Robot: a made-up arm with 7 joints.
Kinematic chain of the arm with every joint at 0, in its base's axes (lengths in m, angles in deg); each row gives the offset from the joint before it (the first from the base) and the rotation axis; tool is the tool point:
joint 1: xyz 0 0 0.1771 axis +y
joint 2: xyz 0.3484 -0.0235 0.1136 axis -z
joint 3: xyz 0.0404 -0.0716 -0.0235 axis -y
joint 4: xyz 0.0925 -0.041 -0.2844 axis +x
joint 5: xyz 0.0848 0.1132 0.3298 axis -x
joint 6: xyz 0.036 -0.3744 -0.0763 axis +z
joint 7: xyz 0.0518 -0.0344 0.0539 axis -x
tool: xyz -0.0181 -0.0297 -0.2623
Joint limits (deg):
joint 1: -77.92..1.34
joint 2: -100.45..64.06
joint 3: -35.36..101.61
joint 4: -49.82..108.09
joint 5: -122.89..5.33
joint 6: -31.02..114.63
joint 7: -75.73..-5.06
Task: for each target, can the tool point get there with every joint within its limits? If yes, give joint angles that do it. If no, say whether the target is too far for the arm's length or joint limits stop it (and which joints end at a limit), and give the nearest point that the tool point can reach.
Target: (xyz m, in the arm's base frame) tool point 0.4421 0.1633 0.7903
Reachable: yes | joints -59.41 -44.32 43.41 82.28 -13.81 43.35 -38.00
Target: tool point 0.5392 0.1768 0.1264
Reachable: yes | joints -38.18 -30.76 -17.20 -8.99 -72.44 48.62 -14.85
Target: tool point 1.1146 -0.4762 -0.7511
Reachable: no: joint limits stop it (at a limit: joint 1, joint 2, joint 4, joint 7) | nearest point 0.8537 -0.2632 -0.3123 | short by 0.553 m
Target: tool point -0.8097 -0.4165 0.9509
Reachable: no: joint limits stop it (at a limit: joint 1, joint 3, joint 4, joint 5, joint 6, joint 7) | nearest point -0.3861 -0.4644 0.8900 | short by 0.431 m
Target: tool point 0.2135 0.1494 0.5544
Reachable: yes | joints -47.97 -61.45 -18.12 71.58 -87.15 85.42 -31.55
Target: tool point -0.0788 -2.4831 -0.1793
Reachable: no: too far | nearest point 0.2991 -0.7583 0.1251 | short by 1.792 m
